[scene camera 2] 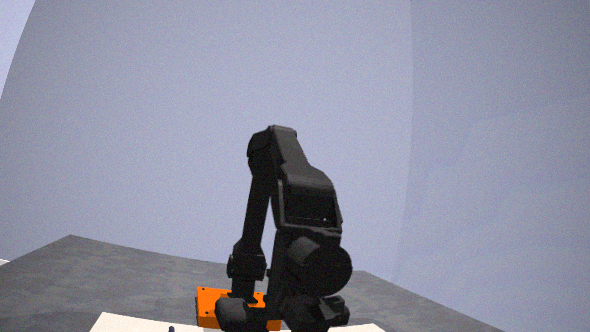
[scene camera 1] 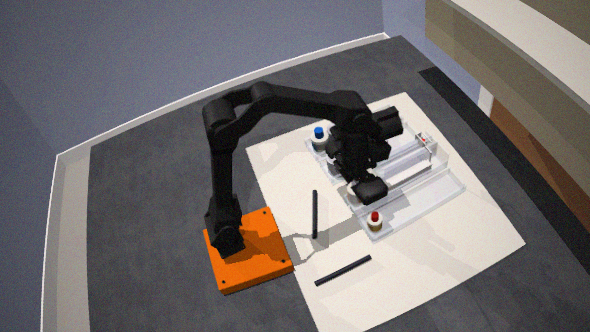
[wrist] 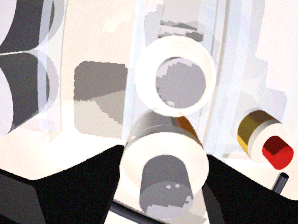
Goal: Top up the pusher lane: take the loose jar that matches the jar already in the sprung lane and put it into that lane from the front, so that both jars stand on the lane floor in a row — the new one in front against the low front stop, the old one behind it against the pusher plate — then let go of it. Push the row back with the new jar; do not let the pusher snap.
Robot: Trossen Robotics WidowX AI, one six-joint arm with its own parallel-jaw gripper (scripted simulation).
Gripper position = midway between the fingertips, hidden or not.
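There's a clear sprung lane (scene camera 1: 406, 156) that I can see, and my gripper (scene camera 1: 356, 191) is there too. You'd also find the gripper in the wrist view (wrist: 163, 157).
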